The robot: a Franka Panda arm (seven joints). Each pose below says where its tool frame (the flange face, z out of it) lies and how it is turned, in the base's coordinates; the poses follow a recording.
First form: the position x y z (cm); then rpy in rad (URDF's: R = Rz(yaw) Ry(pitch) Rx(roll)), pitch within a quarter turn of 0, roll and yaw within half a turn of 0.
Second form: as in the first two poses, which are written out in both.
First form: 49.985, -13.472, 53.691, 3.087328, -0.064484, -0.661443
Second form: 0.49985, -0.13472, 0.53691, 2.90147, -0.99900, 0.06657
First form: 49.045, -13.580, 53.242, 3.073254, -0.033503, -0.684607
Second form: 0.49045, -0.13580, 0.53242, 2.88749, -1.03077, 0.01321
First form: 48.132, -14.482, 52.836, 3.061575, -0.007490, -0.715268
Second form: 0.48132, -0.14482, 0.52836, 2.86983, -1.07296, -0.03219
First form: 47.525, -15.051, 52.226, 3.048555, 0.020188, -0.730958
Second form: 0.47525, -0.15051, 0.52226, 2.85923, -1.09261, -0.07978
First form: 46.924, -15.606, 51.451, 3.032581, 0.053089, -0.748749
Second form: 0.46924, -0.15606, 0.51451, 2.84644, -1.11362, -0.13652
